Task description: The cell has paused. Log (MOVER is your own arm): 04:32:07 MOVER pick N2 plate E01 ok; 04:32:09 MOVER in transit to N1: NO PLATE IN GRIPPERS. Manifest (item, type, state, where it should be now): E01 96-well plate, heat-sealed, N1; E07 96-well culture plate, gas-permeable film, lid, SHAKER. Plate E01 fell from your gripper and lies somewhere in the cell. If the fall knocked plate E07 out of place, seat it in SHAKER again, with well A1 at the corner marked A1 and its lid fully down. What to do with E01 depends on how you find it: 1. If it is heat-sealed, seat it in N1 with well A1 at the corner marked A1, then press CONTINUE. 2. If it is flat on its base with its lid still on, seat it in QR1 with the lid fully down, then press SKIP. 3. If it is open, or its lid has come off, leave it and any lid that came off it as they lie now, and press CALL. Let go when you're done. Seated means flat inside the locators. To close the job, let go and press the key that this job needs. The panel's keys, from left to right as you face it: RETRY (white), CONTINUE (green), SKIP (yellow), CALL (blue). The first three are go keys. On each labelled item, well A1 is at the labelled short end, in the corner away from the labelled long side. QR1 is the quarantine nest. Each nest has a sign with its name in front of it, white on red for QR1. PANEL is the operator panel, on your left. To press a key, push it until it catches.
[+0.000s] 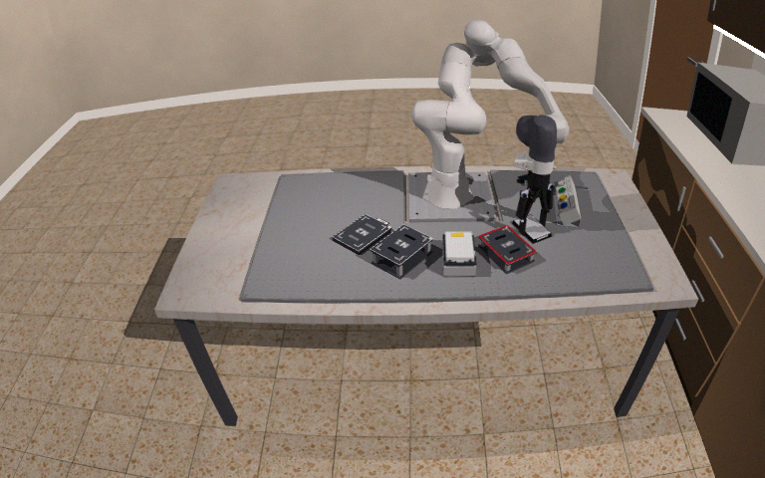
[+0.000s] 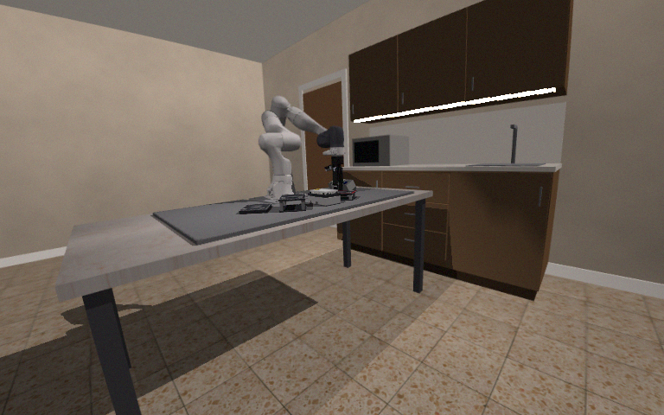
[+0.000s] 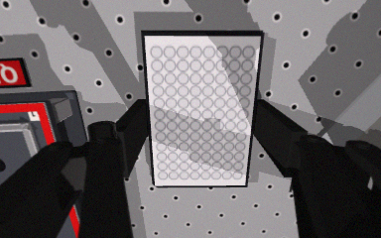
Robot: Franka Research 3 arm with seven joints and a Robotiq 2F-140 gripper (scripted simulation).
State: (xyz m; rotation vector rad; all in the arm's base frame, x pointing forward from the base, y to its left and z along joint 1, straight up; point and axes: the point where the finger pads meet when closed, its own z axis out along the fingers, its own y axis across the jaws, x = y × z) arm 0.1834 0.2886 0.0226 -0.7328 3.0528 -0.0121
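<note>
Right now the plate E01 is 2 cm below my hand. Round my hand: yellow key: 11 cm behind, 13 cm to the left, 4 cm above; blue CALL key: 6 cm behind, 12 cm to the left, 4 cm above; green continue key: 16 cm behind, 14 cm to the left, 4 cm above.
</note>
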